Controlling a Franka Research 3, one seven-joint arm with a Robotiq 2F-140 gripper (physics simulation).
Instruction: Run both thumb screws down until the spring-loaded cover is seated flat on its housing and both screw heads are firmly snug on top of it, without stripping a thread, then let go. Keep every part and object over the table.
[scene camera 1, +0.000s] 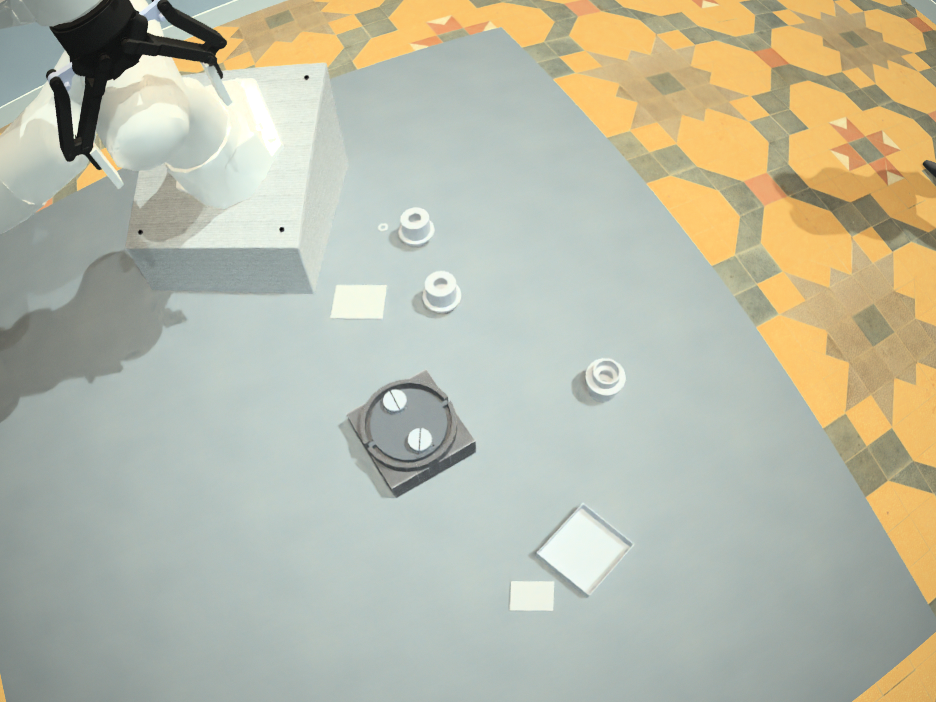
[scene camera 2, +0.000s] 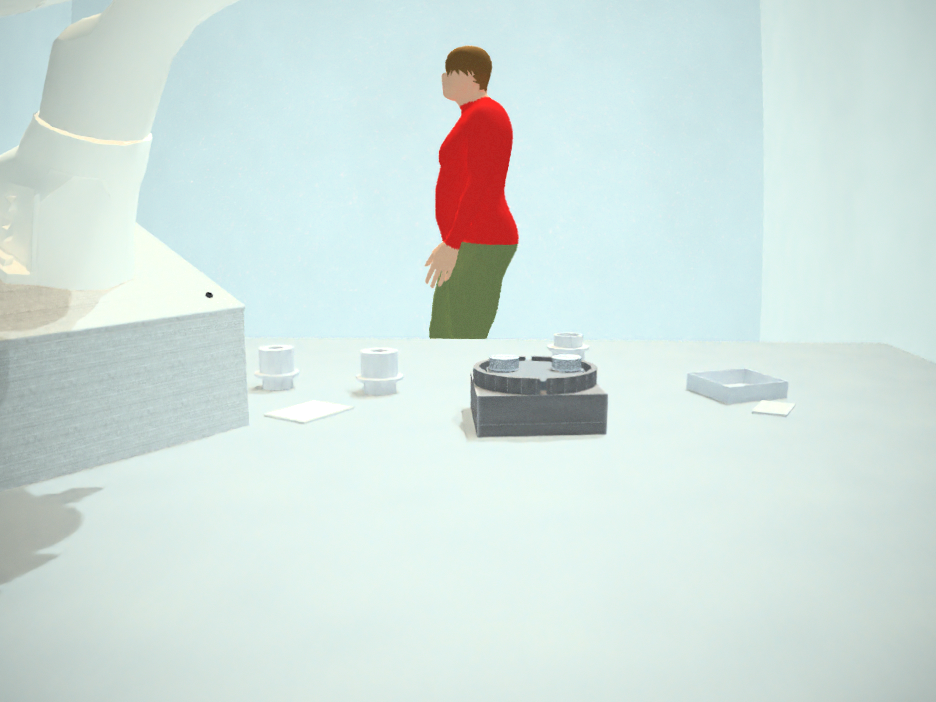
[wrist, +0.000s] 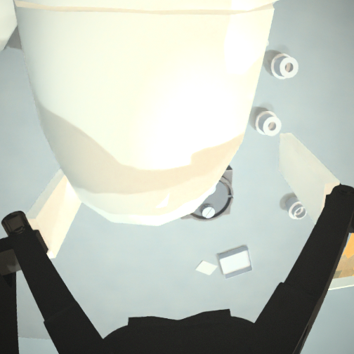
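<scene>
A dark square housing (scene camera 1: 434, 472) (scene camera 2: 540, 413) stands on the table, with a raised ring around a round grey cover (scene camera 1: 394, 429). Two pale slotted thumb screws stand in the cover: one screw (scene camera 1: 394, 400) (scene camera 2: 503, 363) and the other screw (scene camera 1: 419, 439) (scene camera 2: 565, 363) (wrist: 208, 211). In the scene camera 2 view both heads stand slightly above the ring's rim. Whether the cover is flat or the heads touch it cannot be told. My gripper (scene camera 1: 167, 136) (wrist: 177, 164) is open and empty, high above the robot's base and away from the housing. In the wrist view the arm hides part of the housing.
White flanged pieces (scene camera 1: 415, 226) (scene camera 1: 441, 291) (scene camera 1: 604, 377) stand behind and to the right of the housing. A shallow white tray (scene camera 1: 560, 573) and a pale card (scene camera 1: 531, 595) lie at the lower right. Another card (scene camera 1: 358, 301) lies near the base block (scene camera 1: 226, 269). A person (scene camera 2: 477, 173) stands beyond the table.
</scene>
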